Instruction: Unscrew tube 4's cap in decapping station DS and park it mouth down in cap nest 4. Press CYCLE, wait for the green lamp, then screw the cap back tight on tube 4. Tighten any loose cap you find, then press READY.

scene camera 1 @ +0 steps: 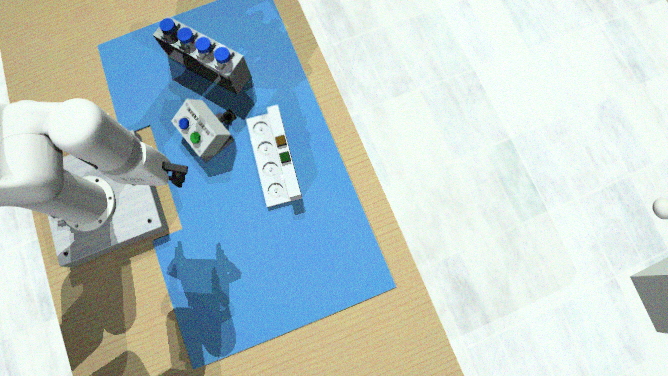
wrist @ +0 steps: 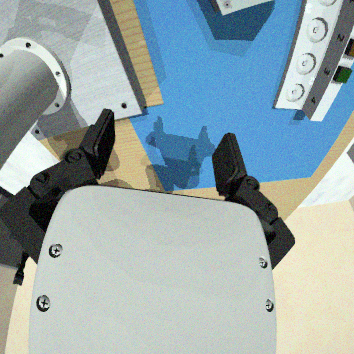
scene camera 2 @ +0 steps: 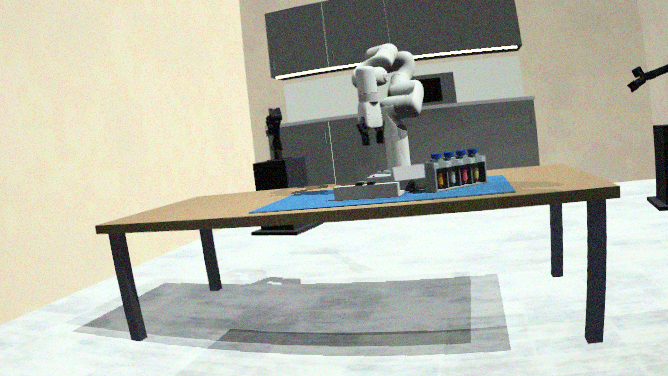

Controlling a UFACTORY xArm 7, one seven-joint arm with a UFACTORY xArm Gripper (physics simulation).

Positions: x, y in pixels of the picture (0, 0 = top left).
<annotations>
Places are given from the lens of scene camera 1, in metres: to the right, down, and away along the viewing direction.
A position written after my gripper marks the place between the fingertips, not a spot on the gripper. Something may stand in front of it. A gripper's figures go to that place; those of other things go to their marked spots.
my gripper (scene camera 1: 158, 179): -0.34, -0.02, 0.81
grey button box (scene camera 1: 194, 115): -0.31, -0.16, 0.93
</annotations>
